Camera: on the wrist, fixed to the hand. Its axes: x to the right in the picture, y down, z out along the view.
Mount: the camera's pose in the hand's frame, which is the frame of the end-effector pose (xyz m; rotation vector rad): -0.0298 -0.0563 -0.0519 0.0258 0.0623 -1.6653
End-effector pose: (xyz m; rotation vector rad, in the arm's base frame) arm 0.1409 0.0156 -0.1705 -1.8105 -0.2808 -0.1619
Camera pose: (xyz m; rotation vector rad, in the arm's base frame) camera 0.0987 -0.0244 -0.1124 -1.0985 -1.6556 -1.3241
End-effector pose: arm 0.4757 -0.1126 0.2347 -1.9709 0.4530 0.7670
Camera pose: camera 0.5042 -0.1302 0.3097 -1.6104 -1.0737 -0.3821
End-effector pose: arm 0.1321 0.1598 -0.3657 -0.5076 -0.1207 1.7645
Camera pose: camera 0.2086 0.1366 -0.3848 -0.2483 -0.3467 0.1200
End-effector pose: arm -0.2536 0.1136 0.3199 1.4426 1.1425 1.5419
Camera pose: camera -0.3054 0.0987 0.2578 0.0815 1.6456 0.3277
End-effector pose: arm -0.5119 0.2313 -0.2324 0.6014 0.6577 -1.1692
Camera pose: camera -0.5811 0.2719 -0.2501 -0.0420 1.2439 -2.6807
